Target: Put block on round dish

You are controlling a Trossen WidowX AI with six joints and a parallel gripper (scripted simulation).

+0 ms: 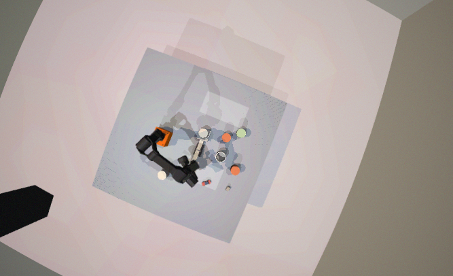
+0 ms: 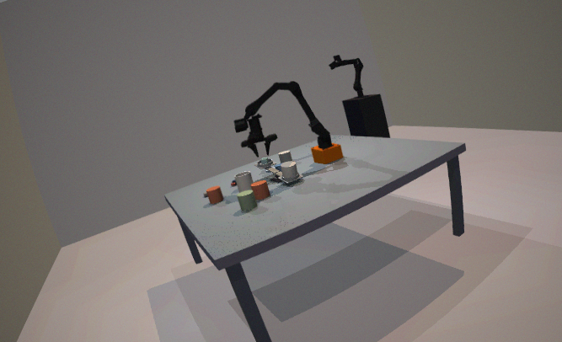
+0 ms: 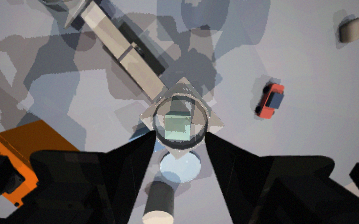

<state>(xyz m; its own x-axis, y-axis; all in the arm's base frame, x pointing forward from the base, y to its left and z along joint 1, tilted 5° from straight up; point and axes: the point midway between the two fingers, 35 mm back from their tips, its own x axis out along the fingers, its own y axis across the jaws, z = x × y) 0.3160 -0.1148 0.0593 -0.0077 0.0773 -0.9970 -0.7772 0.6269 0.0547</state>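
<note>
The green block lies 3 cm below my gripper tip. From my gripper tip the other things lie so: balance beam: 12 cm to the left, 8 cm below, 1 cm behind; blue block: 9 cm below, 9 cm behind, 1 cm to the right; round pale dish: 12 cm to the right, 11 cm below, 9 cm behind.
</note>
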